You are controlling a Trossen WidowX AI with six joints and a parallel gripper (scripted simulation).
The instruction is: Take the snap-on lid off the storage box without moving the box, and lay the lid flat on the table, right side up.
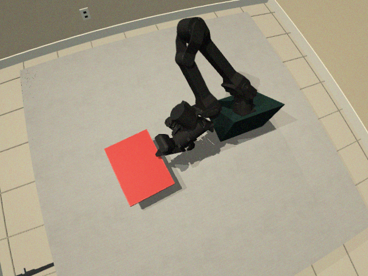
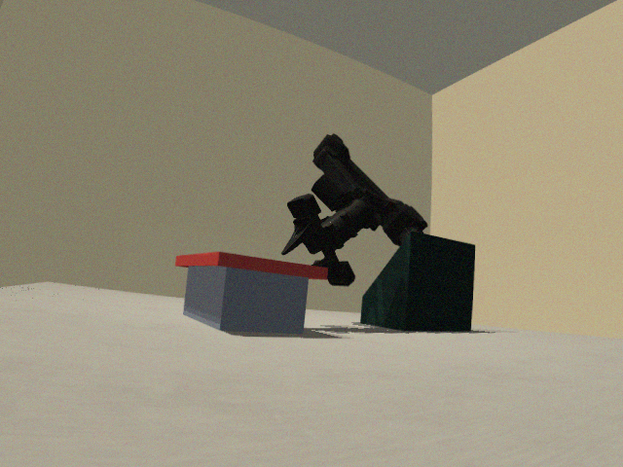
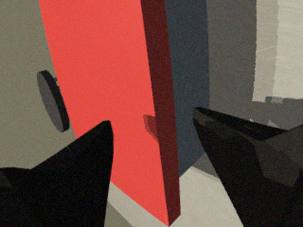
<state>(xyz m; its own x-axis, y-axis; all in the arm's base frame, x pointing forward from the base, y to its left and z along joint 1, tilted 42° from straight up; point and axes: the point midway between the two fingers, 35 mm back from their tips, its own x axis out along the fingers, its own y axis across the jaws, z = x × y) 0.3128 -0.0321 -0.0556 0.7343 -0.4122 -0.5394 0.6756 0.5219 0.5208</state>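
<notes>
Now: the red lid 9 cm ahead of my gripper tip, 1 cm to the left of it and 1 cm below it. Round my gripper tip: grey-blue storage box: 9 cm ahead, 1 cm to the left, 6 cm below.
</notes>
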